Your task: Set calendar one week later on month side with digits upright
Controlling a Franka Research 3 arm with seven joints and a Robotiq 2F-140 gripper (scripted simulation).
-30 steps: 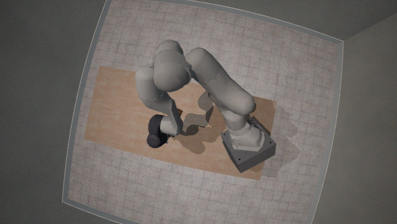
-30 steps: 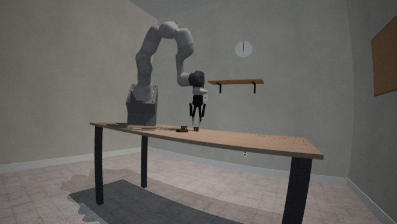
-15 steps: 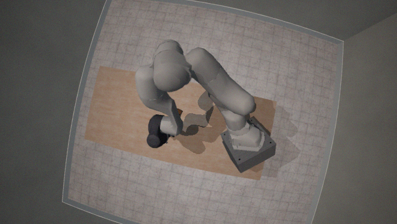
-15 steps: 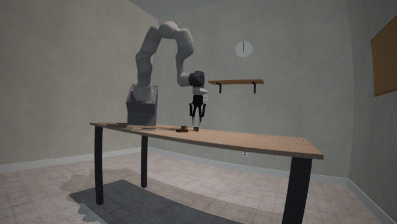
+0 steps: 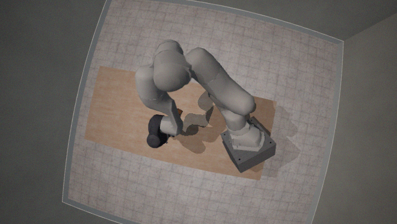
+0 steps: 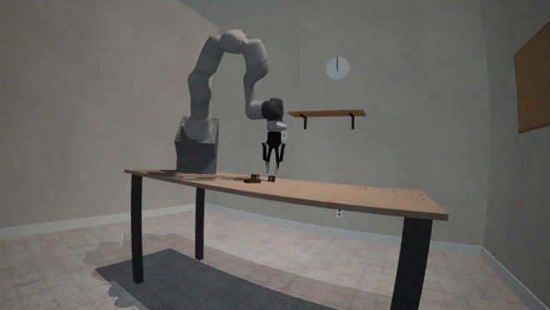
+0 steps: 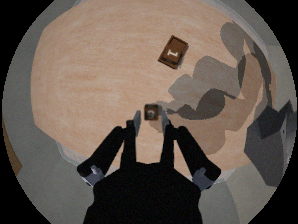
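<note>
Now: the calendar cube 60 mm below my hand.
</note>
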